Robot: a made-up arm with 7 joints.
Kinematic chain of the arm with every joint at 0, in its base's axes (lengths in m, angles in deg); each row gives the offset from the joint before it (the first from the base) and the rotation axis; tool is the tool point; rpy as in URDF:
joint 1: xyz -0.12 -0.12 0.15 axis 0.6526 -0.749 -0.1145
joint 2: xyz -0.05 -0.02 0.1 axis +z
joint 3: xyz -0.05 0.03 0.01 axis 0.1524 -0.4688 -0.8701
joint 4: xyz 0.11 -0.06 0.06 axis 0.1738 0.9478 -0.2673
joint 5: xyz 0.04 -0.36 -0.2 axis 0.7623 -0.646 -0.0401
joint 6: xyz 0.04 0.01 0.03 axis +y
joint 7: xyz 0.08 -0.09 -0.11 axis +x
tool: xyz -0.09 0.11 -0.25 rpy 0 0 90
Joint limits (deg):
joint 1: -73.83..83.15
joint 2: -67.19..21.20
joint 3: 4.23..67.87
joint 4: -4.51..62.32
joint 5: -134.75..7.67
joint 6: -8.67..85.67
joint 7: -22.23..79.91
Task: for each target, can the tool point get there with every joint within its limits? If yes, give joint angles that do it. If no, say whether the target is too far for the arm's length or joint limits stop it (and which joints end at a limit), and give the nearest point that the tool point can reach.
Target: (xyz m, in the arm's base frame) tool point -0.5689 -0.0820 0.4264
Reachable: yes | joints -56.34 -27.51 32.18 31.57 -64.59 37.65 21.44
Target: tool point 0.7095 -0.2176 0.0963
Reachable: no: joint limits stop it (at a limit: joint 1, joint 2, joint 3, joint 6, joint 7) | nearest point 0.4471 -0.3040 0.0565 | short by 0.279 m
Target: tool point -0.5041 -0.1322 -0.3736
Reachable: yes | joints 61.67 -30.56 10.12 22.17 -97.76 14.55 9.52
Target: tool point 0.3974 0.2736 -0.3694
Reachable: no: joint limits stop it (at a limit: joint 1, joint 3, joint 6, joint 7) | nearest point 0.2607 0.1769 -0.3233 | short by 0.174 m
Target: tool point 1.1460 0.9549 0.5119
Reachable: no: too far | nearest point 0.1381 0.4067 0.2464 | short by 1.178 m
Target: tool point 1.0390 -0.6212 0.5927
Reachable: no: too far | nearest point 0.4353 -0.4645 0.4195 | short by 0.647 m
